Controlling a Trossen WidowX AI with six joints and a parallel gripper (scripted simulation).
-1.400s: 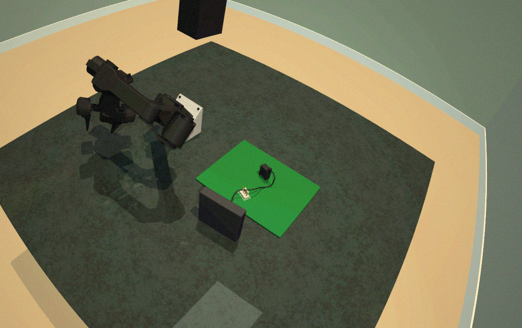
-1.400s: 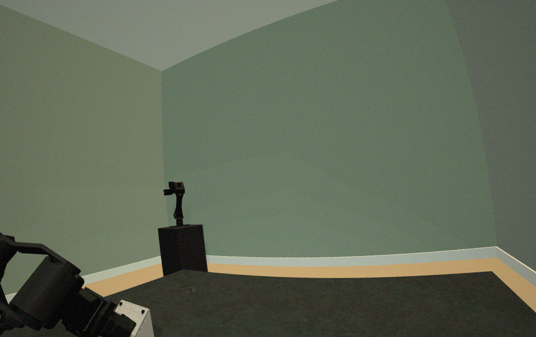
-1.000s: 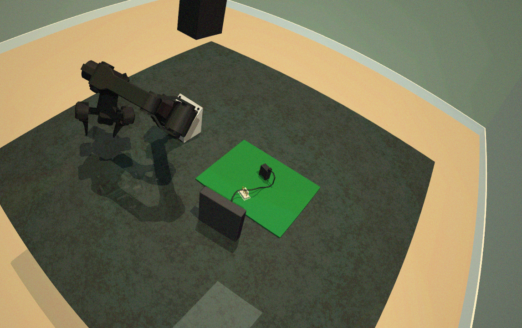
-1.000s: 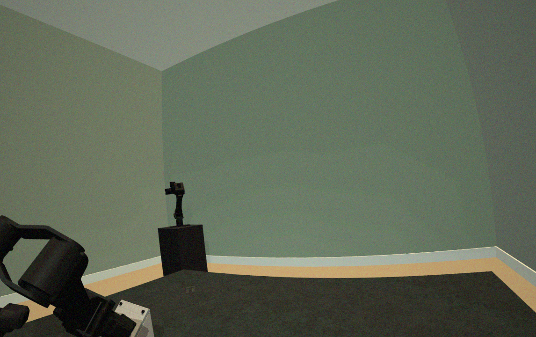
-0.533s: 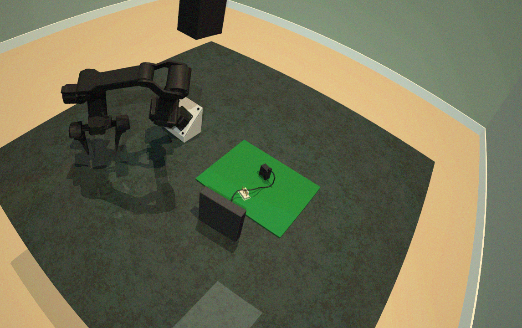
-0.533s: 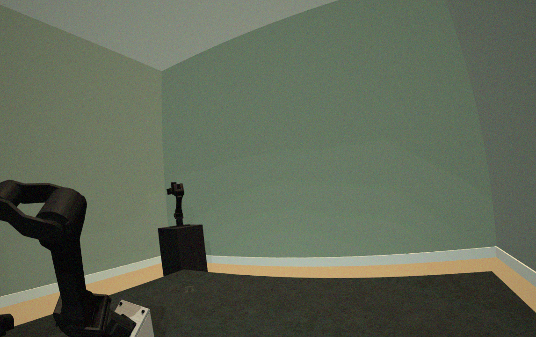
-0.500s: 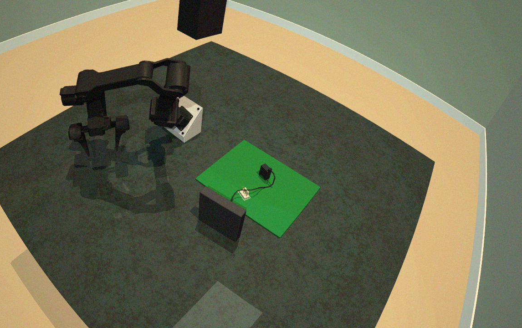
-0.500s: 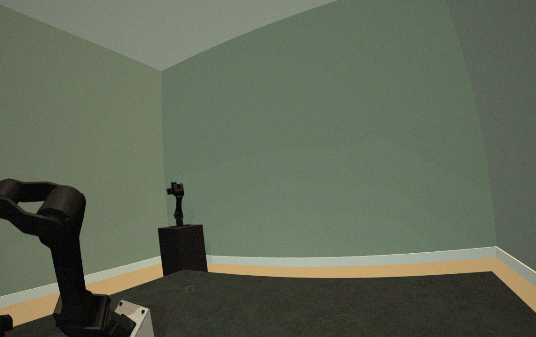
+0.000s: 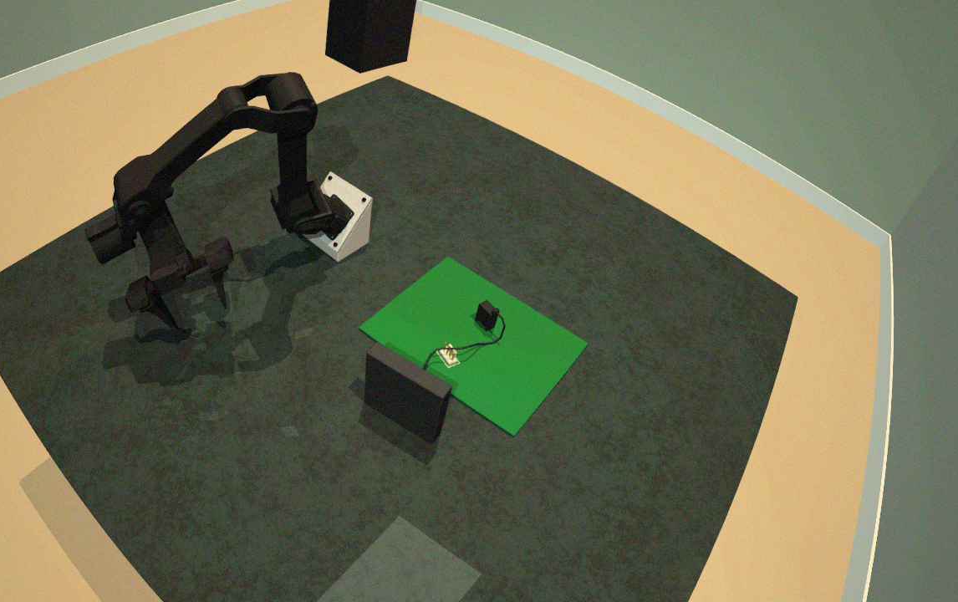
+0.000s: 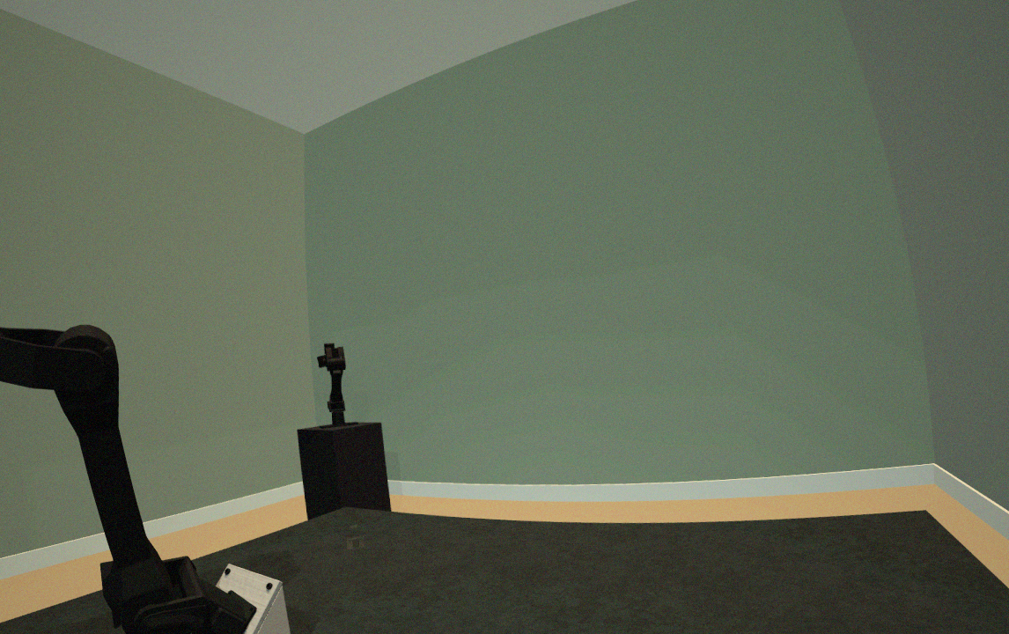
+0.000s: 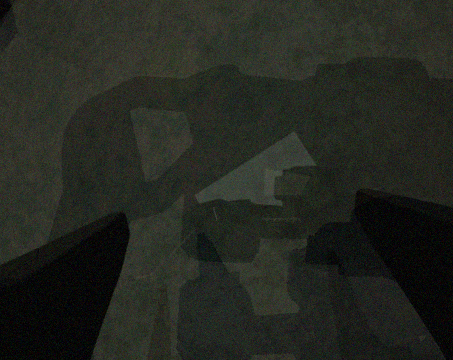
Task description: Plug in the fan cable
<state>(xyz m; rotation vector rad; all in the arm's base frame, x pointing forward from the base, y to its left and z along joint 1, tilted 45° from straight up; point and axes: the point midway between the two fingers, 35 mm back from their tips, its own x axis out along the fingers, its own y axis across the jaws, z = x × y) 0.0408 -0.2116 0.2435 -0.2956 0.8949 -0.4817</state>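
My gripper tip is 260 mm short of the black fan plug, 390 mm to the right of it and 30 mm above it. From my gripper tip the other things lie so: pale four-pin header 270 mm ahead, 290 mm to the left, 50 mm below; dark fan block 310 mm ahead, 170 mm to the left, 10 mm above; green board 270 mm ahead, 360 mm to the left, 60 mm below.
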